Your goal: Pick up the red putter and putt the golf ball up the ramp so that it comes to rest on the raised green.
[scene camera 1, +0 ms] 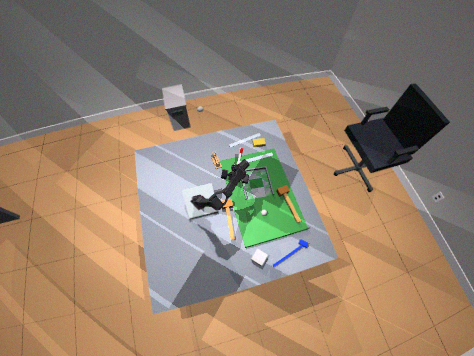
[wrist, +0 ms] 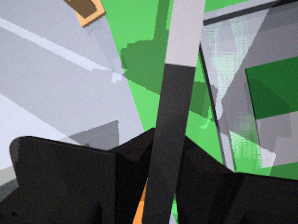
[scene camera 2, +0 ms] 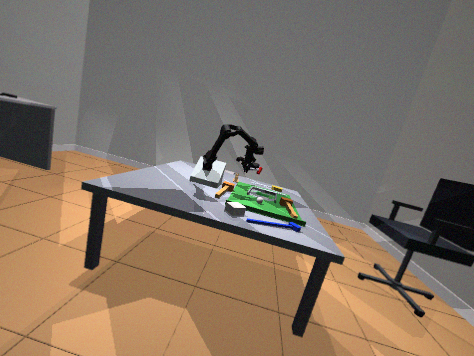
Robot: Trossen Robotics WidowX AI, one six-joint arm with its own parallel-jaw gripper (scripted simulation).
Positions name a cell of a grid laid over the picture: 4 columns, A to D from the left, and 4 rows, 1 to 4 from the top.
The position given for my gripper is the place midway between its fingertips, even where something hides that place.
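I've got a red putter held in my gripper (wrist: C3).
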